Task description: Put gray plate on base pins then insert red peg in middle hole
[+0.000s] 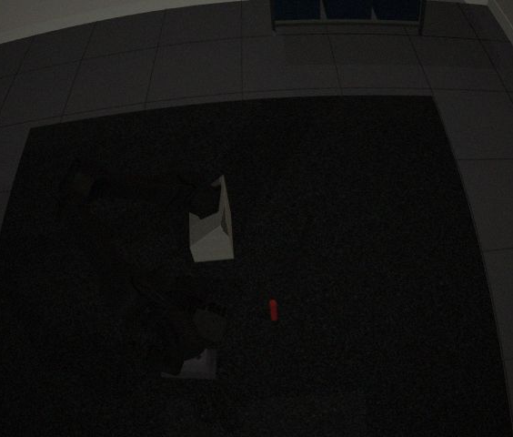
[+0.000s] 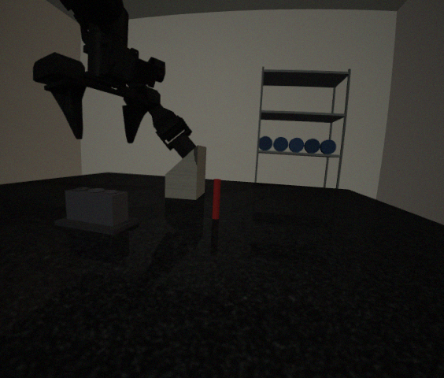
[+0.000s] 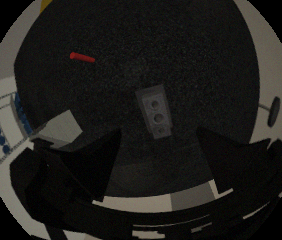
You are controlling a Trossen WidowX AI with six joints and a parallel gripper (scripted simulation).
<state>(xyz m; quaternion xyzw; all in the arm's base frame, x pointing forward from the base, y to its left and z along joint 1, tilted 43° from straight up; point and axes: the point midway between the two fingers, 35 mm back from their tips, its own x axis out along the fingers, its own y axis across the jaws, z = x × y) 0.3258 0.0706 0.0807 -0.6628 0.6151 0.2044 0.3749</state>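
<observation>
Now: the red peg 12 cm behind my gripper tip, 15 cm to the left of it and 10 cm below it. Round my gripper tip: gray plate (2 cm to the right, 10 cm below).
</observation>
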